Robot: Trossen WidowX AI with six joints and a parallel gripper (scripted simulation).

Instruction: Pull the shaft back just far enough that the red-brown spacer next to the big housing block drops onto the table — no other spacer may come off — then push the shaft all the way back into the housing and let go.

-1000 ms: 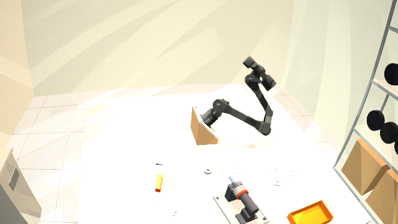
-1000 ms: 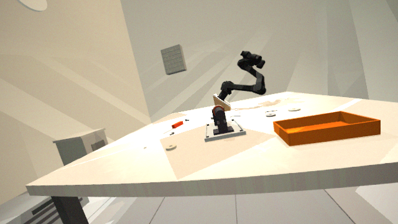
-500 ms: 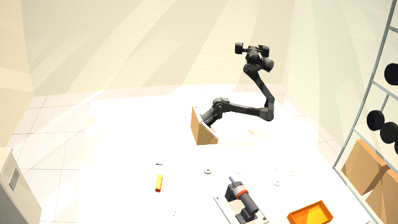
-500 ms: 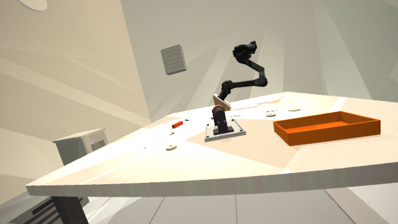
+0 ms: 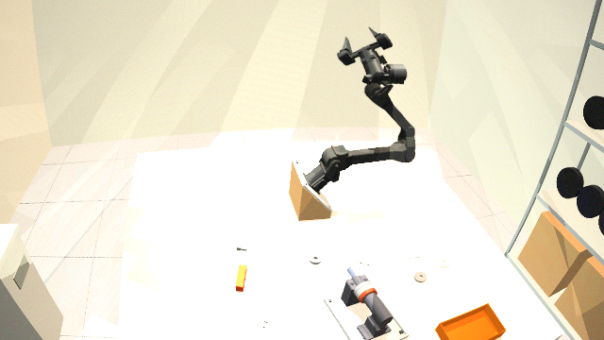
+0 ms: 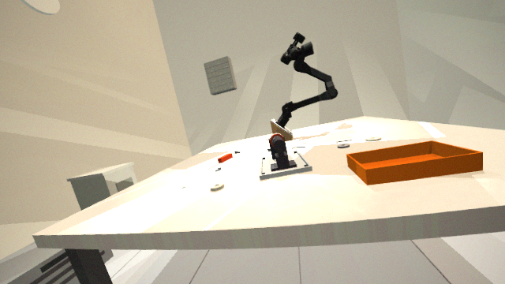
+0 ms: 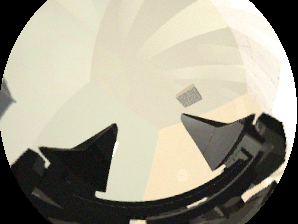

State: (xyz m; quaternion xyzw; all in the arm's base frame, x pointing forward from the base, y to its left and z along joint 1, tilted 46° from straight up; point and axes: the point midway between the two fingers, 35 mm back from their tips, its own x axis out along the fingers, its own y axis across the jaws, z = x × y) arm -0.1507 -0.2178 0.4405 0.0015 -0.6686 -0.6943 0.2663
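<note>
Now: the grey-blue shaft 62 cm ahead of my gripper tip, 16 cm to the right of it and 51 cm below it. Round my gripper tip: red-brown spacer 64 cm ahead, 16 cm to the right, 51 cm below; orange tray 84 cm ahead, 12 cm to the left, 58 cm below.
</note>
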